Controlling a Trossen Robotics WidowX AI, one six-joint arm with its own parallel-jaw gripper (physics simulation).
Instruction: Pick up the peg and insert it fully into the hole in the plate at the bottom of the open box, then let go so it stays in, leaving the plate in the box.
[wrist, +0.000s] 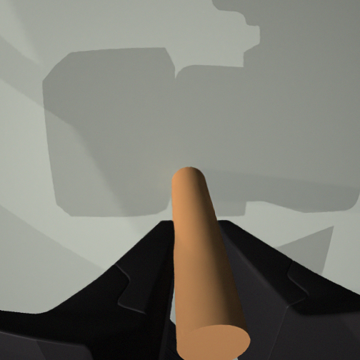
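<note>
An orange-brown cylindrical peg (200, 250) stands upright in the lower middle of the wrist view, its flat round end nearest the camera and its far end near the pale surface. My gripper (194, 232) is shut on the peg, with one black finger against its left side and the other against its right side. The box, the plate and its hole do not show in this view.
A pale grey-green surface (125, 30) spreads behind the peg. Broad dark shadows of the arm and gripper lie across it, with a pointed shadow at the lower right.
</note>
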